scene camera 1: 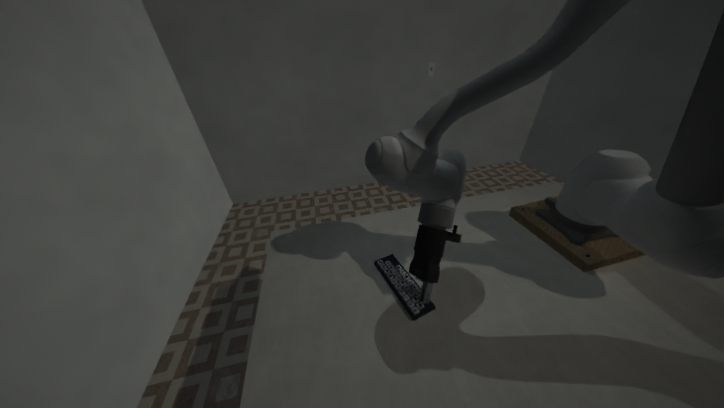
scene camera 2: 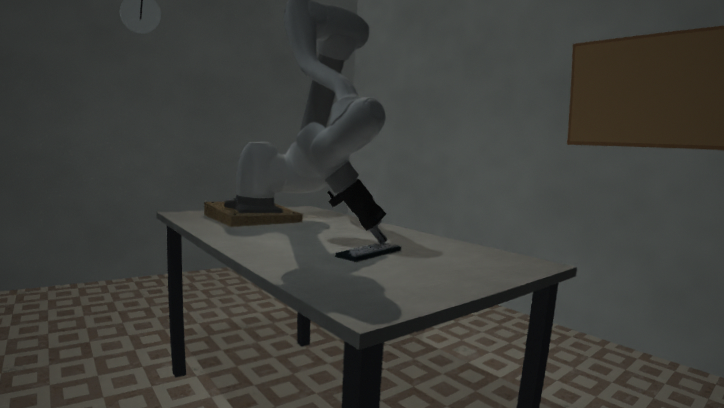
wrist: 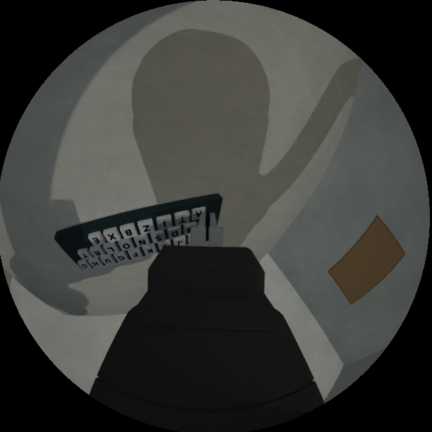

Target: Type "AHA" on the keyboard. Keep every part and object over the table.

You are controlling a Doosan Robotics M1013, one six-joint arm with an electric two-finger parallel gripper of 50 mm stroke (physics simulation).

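Pixels of known places: gripper, fingertip midpoint: (scene camera 1: pixel 424 301) (scene camera 2: pixel 384 241); arm's base, origin of the base link: (scene camera 1: pixel 574 223) (scene camera 2: pixel 254 208).
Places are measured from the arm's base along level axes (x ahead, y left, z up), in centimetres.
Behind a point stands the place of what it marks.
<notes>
A dark keyboard (scene camera 1: pixel 397 285) @(z -2.6, x 70.0, y 11.6 cm) (scene camera 2: pixel 368 250) @(z -2.5, x 71.2, y 7.6 cm) (wrist: pixel 140 214) with pale lettered keys lies flat on the table (scene camera 1: pixel 314 324) @(z -4.3, x 94.2, y 18.0 cm) (scene camera 2: pixel 471 283) @(z -4.3, x 102.6, y 14.9 cm). In the wrist view its letters appear upside down. The A key (wrist: pixel 198 213) is at the right end of the upper row, and the H key (wrist: pixel 95 263) is near the left end of the lowest visible row. My gripper (scene camera 1: pixel 425 300) @(z -2.2, x 64.4, y 18.1 cm) (scene camera 2: pixel 383 241) @(z -2.2, x 64.4, y 18.1 cm) (wrist: pixel 207 220) is shut with nothing between its fingers. It is tilted, with its tips low at the keyboard's A-key end, close beside the A key. Contact with a key cannot be made out. The gripper body and fingers hide some nearby keys.
The arm's base stands on a wooden board (scene camera 1: pixel 587 255) @(z -0.6, x 9.4, y 13.4 cm) (scene camera 2: pixel 253 218) @(z -1.7, x 13.6, y -5.2 cm) at the far end of the table. The table's near edge and corner show in scene camera 2. A brown wall panel (scene camera 2: pixel 648 91) (wrist: pixel 367 260) hangs on the wall. Arm shadows cross the table.
</notes>
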